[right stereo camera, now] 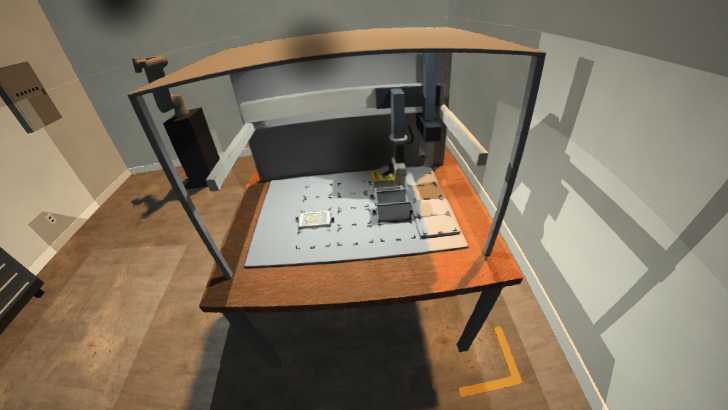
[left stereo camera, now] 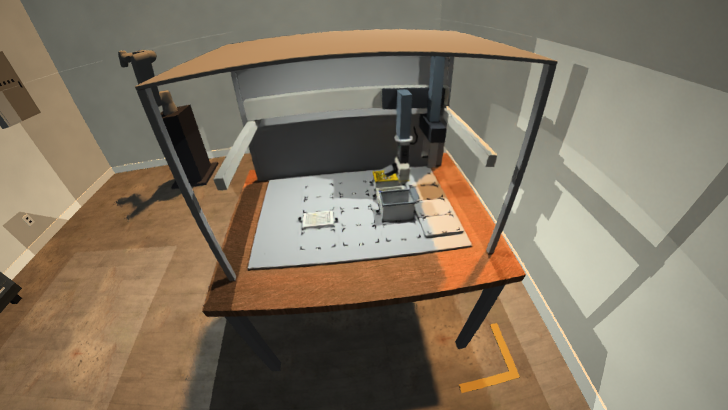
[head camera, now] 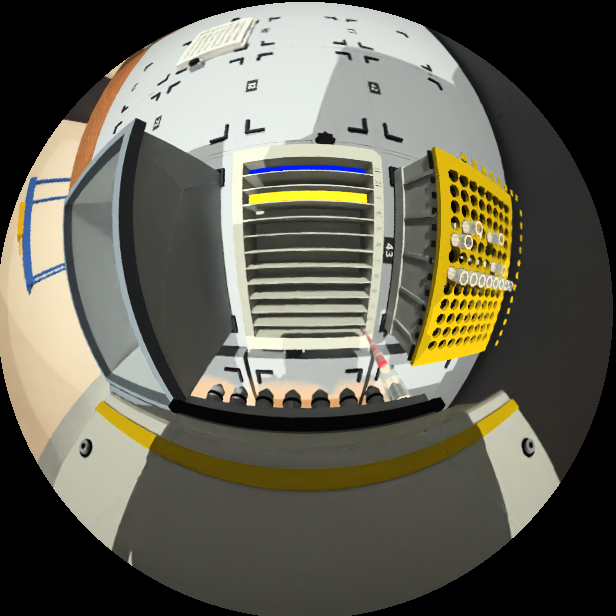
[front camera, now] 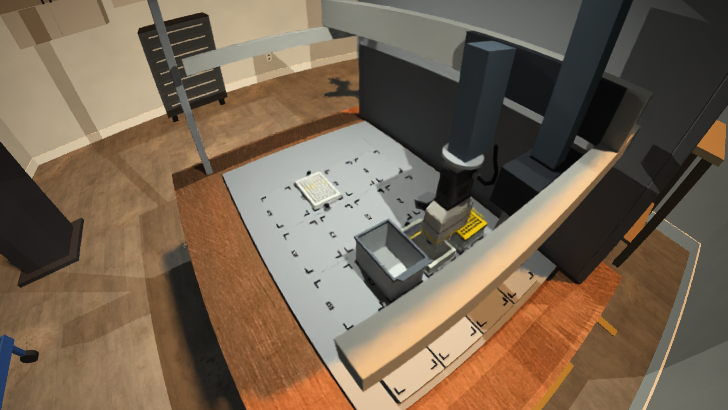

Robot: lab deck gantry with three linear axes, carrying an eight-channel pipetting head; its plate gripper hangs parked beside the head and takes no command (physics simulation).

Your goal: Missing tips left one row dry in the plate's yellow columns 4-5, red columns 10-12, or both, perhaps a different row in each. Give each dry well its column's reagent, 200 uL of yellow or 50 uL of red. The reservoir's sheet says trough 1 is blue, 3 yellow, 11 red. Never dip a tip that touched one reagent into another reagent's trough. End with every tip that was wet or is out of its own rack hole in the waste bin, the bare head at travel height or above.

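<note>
The pipetting head (front camera: 444, 220) (head camera: 304, 517) (left stereo camera: 402, 171) (right stereo camera: 398, 170) hangs low over the reservoir (head camera: 239, 258) (front camera: 442, 260). One tip (head camera: 382, 360) on its right-end nozzle holds red liquid; its point is at the high-numbered end of the reservoir, depth unclear. The other nozzles (head camera: 291, 397) are bare. Trough 1 (head camera: 307, 170) shows blue, trough 3 (head camera: 307, 197) yellow. The yellow tip rack (head camera: 432, 321) (front camera: 471, 227) holds a row of tips (head camera: 479, 280) and several scattered tips. The plate (front camera: 319, 189) (head camera: 218, 41) (left stereo camera: 318, 219) stands far left; its wells are unreadable. My plate gripper (left stereo camera: 434, 161) hangs parked; its fingers are unresolved.
The tall grey waste bin (front camera: 374, 272) (head camera: 186, 241) (left stereo camera: 397, 211) (right stereo camera: 393, 212) stands beside the reservoir, opposite the tip rack. A dark back panel (front camera: 402, 101) (head camera: 551, 229) rises behind the rack. A beam (front camera: 448, 290) crosses above the deck's right side in the front view.
</note>
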